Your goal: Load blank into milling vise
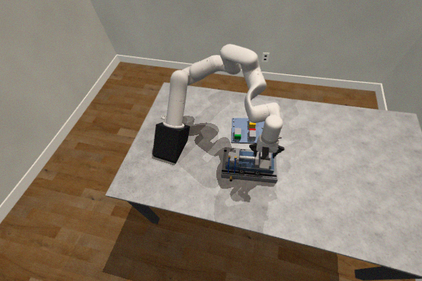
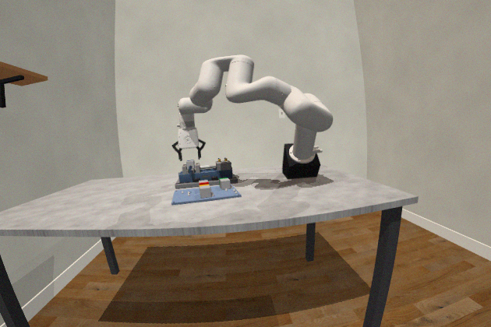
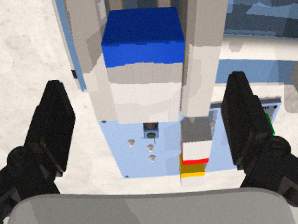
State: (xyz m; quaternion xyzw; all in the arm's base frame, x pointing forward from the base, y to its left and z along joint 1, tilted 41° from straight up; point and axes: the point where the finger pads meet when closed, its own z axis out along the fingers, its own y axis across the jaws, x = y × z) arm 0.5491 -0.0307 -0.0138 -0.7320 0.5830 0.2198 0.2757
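Now: hand 30 mm above the blue-ended blank. From my hand the other things lie so: milling vise (90 mm below, 70 mm behind, 20 mm to the right); then work stop rod (50 mm to the left, 40 mm below, 10 mm behind); then fixed jaw (50 mm below, 30 mm ahead, 10 mm to the left).
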